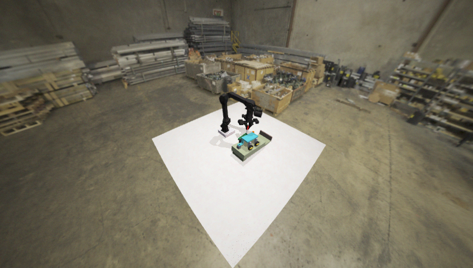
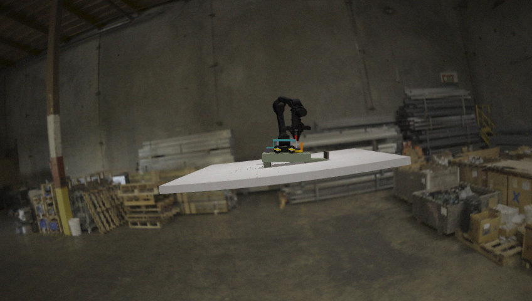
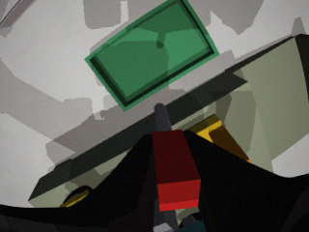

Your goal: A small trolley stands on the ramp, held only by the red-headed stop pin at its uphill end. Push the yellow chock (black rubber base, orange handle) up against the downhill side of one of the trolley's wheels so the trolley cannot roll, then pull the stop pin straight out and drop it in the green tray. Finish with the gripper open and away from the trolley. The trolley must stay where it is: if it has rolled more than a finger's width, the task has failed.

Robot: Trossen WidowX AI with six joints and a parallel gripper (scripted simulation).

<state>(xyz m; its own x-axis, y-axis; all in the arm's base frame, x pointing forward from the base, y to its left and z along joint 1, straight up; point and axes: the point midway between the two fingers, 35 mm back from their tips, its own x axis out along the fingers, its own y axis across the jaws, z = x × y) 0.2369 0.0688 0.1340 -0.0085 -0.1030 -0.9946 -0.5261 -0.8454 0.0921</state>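
My gripper tip is 3 cm past the green tray and 14 cm above it. Also, from my gripper tip: trolley: 10 cm ahead, 9 cm to the right, 2 cm below; then yellow chock: 5 cm ahead, 5 cm below; then red-headed stop pin: right at my gripper tip.
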